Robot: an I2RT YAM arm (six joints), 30 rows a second.
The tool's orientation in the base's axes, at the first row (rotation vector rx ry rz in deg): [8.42, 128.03, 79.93]
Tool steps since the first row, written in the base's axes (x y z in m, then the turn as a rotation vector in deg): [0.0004, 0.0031, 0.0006, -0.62, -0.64, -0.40]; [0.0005, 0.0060, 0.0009, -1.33, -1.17, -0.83]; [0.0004, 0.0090, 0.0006, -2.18, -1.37, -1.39]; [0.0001, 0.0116, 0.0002, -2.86, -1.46, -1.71]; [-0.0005, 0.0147, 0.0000, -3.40, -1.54, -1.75]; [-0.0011, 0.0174, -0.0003, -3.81, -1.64, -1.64]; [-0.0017, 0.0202, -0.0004, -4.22, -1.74, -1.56]
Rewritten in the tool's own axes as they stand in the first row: [0.0005, 0.0019, 0.0025, 0.46, -0.54, -0.67]; [0.0013, 0.0035, 0.0048, 1.05, -1.05, -1.28]; [0.0025, 0.0047, 0.0073, 1.92, -1.49, -1.64]; [0.0038, 0.0056, 0.0094, 2.59, -1.69, -1.91]; [0.0055, 0.0070, 0.0117, 3.05, -1.67, -2.21]; [0.0070, 0.0081, 0.0137, 3.33, -1.56, -2.52]; [0.0086, 0.0094, 0.0158, 3.63, -1.47, -2.82]
